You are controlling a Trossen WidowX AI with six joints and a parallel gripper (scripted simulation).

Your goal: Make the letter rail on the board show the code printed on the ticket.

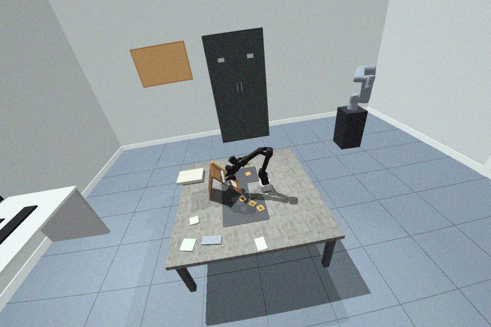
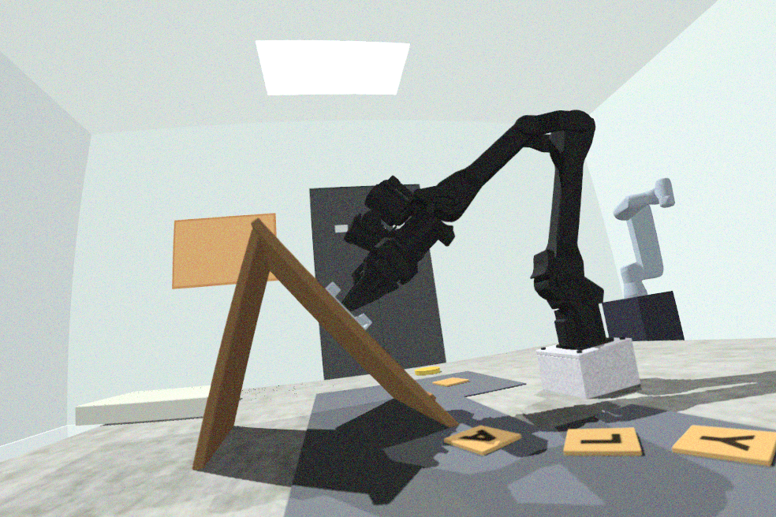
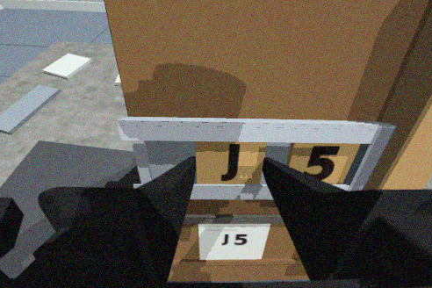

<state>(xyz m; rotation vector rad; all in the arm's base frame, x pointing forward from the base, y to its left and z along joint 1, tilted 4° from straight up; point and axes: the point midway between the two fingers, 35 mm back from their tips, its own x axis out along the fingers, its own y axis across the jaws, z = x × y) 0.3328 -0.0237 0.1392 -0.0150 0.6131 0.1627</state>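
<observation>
Right now the orange tile marked 5 is 8 cm to the right of my gripper tip and 1 cm ahead of it. The rest, counted from my gripper tip: white ticket 9 cm below, 6 cm behind, 2 cm to the right; then j tile right at my gripper tip; then dark mat 16 cm below, 16 cm behind, 2 cm to the left.
</observation>
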